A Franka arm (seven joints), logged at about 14 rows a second.
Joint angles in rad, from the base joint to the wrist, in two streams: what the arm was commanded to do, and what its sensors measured. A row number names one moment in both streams.
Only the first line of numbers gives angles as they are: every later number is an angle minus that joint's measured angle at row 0.
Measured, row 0:
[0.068 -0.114 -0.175 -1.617 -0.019 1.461 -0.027]
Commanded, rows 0 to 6:
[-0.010 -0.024 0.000 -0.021 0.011 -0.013 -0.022]
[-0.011 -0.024 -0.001 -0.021 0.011 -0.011 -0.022]
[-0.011 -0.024 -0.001 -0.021 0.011 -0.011 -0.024]
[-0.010 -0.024 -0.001 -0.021 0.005 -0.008 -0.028]
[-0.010 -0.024 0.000 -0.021 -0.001 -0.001 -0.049]
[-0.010 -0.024 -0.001 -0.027 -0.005 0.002 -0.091]
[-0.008 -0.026 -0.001 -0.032 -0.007 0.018 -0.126]
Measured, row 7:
[-0.001 -0.004 -0.002 -0.002 -0.002 -0.003 -0.052]
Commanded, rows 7 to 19:
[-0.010 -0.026 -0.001 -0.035 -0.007 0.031 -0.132]
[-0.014 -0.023 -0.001 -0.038 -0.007 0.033 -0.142]
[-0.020 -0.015 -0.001 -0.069 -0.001 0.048 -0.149]
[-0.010 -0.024 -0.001 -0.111 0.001 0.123 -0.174]
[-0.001 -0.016 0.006 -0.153 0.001 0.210 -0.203]
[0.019 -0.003 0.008 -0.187 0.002 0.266 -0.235]
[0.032 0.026 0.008 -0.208 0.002 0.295 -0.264]
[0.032 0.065 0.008 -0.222 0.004 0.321 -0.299]
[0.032 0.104 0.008 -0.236 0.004 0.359 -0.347]
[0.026 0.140 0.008 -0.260 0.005 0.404 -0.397]
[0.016 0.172 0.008 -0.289 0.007 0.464 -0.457]
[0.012 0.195 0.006 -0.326 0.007 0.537 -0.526]
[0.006 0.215 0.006 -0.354 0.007 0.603 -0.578]
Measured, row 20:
[0.026 0.190 0.005 -0.299 -0.001 0.506 -0.466]
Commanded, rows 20 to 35:
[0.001 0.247 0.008 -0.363 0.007 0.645 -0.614]
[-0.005 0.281 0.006 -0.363 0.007 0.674 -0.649]
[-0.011 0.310 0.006 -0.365 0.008 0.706 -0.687]
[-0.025 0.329 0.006 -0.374 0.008 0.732 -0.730]
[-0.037 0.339 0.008 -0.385 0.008 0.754 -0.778]
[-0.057 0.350 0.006 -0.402 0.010 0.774 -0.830]
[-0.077 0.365 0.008 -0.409 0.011 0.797 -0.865]
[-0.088 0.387 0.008 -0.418 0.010 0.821 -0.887]
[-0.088 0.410 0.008 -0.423 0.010 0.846 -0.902]
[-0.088 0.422 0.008 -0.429 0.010 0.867 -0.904]
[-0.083 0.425 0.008 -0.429 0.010 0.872 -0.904]
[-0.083 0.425 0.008 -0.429 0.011 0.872 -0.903]
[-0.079 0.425 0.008 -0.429 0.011 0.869 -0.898]
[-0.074 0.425 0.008 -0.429 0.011 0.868 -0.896]
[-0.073 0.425 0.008 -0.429 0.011 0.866 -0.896]
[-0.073 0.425 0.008 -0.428 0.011 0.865 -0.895]
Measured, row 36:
[-0.071 0.436 0.007 -0.420 -0.001 0.859 -0.877]
